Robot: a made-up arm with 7 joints. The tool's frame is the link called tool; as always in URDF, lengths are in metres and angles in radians. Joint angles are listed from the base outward.
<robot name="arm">
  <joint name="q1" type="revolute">
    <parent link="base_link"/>
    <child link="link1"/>
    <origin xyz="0 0 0.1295" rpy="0 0 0"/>
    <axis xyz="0 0 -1"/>
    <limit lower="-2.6" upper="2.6"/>
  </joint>
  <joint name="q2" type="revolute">
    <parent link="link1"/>
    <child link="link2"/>
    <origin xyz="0.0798 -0.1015 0.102" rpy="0 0 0"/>
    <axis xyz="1 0 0"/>
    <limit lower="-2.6" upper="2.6"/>
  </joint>
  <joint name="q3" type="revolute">
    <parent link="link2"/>
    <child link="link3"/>
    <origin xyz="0.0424 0.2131 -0.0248" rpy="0 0 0"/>
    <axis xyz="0 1 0"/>
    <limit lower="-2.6" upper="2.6"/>
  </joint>
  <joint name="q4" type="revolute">
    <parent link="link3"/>
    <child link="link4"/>
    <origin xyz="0.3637 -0.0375 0.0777" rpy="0 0 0"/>
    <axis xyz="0 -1 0"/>
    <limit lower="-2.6" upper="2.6"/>
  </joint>
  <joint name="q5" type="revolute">
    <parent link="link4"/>
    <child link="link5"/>
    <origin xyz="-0.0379 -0.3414 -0.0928" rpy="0 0 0"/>
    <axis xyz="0 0 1"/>
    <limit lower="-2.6" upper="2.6"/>
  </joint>
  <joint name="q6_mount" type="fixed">
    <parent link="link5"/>
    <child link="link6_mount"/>
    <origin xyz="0.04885 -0.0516 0.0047" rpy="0 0 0"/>
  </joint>
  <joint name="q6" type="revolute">
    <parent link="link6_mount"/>
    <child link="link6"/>
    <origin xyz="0.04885 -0.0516 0.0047" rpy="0 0 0"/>
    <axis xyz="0 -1 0"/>
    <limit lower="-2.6" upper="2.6"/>
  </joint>
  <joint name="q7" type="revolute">
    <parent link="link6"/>
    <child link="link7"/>
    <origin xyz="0.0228 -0.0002 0.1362" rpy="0 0 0"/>
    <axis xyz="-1 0 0"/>
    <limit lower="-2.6" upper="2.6"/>
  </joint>
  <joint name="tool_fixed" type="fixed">
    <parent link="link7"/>
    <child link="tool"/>
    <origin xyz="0.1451 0.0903 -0.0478" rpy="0 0 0"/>
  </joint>
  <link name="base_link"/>
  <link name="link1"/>
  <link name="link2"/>
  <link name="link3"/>
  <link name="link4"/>
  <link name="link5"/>
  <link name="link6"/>
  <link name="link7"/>
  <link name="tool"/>
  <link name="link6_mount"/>
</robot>
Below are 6 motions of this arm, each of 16 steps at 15 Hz.
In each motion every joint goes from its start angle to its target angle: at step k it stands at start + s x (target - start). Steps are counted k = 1, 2, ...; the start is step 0. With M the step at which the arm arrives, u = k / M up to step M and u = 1 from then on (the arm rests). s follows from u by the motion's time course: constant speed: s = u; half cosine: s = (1 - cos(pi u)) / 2; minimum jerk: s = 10 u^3 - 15 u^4 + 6 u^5.
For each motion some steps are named. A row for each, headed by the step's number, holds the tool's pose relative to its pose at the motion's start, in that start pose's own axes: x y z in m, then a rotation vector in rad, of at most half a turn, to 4 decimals.
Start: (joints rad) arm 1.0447 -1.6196 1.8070 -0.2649 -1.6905 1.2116 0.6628
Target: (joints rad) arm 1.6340 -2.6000 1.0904 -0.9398 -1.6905 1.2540 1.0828
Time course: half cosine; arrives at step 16
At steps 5, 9, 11, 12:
5: 0.0163 0.0120 -0.0749 -0.3269 0.0126 0.0793
9: 0.0528 -0.0376 -0.1694 -0.8963 -0.0106 0.1588
11: 0.0754 -0.0870 -0.1842 -1.1739 -0.0365 0.1682
12: 0.0852 -0.1108 -0.1824 -1.2909 -0.0494 0.1659

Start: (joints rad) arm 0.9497 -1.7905 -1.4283 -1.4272 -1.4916 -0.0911 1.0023
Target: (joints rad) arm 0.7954 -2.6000 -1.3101 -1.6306 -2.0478 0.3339 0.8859
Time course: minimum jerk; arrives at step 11
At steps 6, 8, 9, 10, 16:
6: -0.2793 -0.1936 0.0434 -0.0140 -0.0753 -0.8249
8: -0.4578 -0.2161 0.0440 -0.0145 -0.0955 -1.2474
9: -0.5114 -0.2114 0.0420 -0.0153 -0.0977 -1.3731
10: -0.5357 -0.2074 0.0409 -0.0159 -0.0980 -1.4306
16: -0.5398 -0.2066 0.0407 -0.0160 -0.0980 -1.4404

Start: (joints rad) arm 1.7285 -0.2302 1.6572 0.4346 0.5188 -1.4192 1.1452
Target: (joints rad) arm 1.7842 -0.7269 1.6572 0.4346 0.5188 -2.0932 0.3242
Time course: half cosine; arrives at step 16
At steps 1, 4, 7, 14, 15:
1: -0.0002 0.0025 -0.0026 0.0124 0.0044 0.0058
4: -0.0042 0.0388 -0.0371 0.1894 0.0698 0.0867
7: -0.0157 0.1086 -0.0913 0.5231 0.2040 0.2288
14: -0.0491 0.2614 -0.1702 1.2379 0.5611 0.5101
15: -0.0508 0.2691 -0.1731 1.2728 0.5821 0.5238

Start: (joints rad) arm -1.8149 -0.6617 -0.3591 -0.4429 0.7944 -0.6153 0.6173
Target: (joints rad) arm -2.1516 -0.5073 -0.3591 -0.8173 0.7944 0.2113 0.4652
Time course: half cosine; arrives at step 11
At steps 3, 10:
3: -0.0012 -0.0035 0.0484 0.0315 -0.1472 -0.0279
10: -0.0583 -0.0087 0.2402 0.2555 -0.8005 -0.0811

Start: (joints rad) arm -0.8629 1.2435 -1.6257 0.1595 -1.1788 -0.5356 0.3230
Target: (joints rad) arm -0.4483 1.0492 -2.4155 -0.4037 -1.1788 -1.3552 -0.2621
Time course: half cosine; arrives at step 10
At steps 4, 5, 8, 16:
4: -0.0857 0.0203 0.1330 0.2958 0.1289 0.2100
5: -0.1322 0.0164 0.1813 0.4080 0.1973 0.3042
8: -0.2609 -0.0236 0.2647 0.6323 0.4085 0.5386
16: -0.2902 -0.0376 0.2746 0.6691 0.4646 0.5889

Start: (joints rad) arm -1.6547 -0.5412 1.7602 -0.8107 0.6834 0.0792 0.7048
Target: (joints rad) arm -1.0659 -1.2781 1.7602 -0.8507 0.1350 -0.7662 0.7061
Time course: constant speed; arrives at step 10
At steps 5, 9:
5: -0.0510 0.0107 -0.3025 0.5139 0.4220 0.0814
9: -0.1097 0.1599 -0.4984 1.0034 0.7541 0.3341

